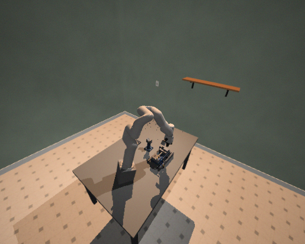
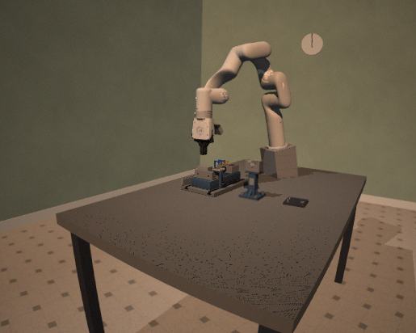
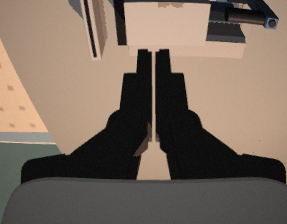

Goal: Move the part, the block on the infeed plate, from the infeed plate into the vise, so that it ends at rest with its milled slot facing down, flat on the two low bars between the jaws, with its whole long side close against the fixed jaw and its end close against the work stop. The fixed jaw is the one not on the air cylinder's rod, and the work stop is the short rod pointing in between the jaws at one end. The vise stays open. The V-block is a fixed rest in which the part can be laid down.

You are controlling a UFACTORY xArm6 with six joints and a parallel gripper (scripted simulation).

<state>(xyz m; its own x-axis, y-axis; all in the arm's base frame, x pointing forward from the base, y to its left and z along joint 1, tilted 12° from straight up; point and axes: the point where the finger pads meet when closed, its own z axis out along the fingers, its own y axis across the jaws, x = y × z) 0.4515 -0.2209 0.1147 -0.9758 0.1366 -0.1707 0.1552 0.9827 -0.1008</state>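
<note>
Now: the part 1 cm to the left of my hand and 9 cm below it. Round my hand: air cylinder rod: 8 cm behind, 4 cm to the left, 10 cm below; work stop: 1 cm ahead, 8 cm to the left, 9 cm below; vise base rail: 8 cm behind, 5 cm to the right, 15 cm below.
</note>
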